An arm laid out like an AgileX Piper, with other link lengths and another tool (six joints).
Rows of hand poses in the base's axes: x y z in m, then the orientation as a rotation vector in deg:
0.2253 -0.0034 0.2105 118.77 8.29 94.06
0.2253 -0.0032 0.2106 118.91 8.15 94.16
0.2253 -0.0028 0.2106 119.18 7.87 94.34
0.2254 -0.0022 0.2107 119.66 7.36 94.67
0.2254 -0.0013 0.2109 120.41 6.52 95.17
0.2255 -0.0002 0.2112 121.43 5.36 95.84
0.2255 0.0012 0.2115 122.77 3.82 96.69
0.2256 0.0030 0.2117 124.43 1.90 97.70
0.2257 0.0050 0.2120 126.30 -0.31 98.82
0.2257 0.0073 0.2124 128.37 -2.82 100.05
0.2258 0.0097 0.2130 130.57 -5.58 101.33
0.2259 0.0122 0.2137 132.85 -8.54 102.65
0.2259 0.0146 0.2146 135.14 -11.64 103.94
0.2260 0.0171 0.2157 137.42 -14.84 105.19
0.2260 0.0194 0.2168 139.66 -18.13 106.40
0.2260 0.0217 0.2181 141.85 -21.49 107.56
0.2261 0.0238 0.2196 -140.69 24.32 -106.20
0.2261 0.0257 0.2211 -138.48 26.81 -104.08
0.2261 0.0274 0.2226 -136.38 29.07 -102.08
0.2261 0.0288 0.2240 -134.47 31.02 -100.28
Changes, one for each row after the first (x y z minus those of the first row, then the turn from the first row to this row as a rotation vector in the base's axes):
0.0000 0.0002 0.0001 0.20 -0.01 0.02
0.0000 0.0006 0.0001 0.57 -0.03 0.04
0.0001 0.0012 0.0002 1.25 -0.07 0.08
0.0001 0.0021 0.0004 2.32 -0.13 0.12
0.0002 0.0032 0.0007 3.78 -0.20 0.17
0.0002 0.0046 0.0010 5.69 -0.28 0.22
0.0003 0.0064 0.0012 8.05 -0.36 0.29
0.0004 0.0084 0.0015 10.72 -0.45 0.37
0.0004 0.0107 0.0019 13.70 -0.54 0.47
0.0005 0.0131 0.0025 16.90 -0.63 0.57
0.0006 0.0156 0.0032 20.26 -0.73 0.69
0.0006 0.0180 0.0041 23.68 -0.82 0.81
0.0007 0.0205 0.0052 27.12 -0.91 0.92
0.0007 0.0228 0.0063 30.57 -1.00 1.04
0.0007 0.0251 0.0076 34.01 -1.09 1.16
0.0008 0.0272 0.0091 37.38 -1.18 1.27
0.0008 0.0291 0.0106 40.64 -1.28 1.37
0.0008 0.0308 0.0121 43.69 -1.37 1.46
0.0008 0.0322 0.0135 46.42 -1.46 1.55

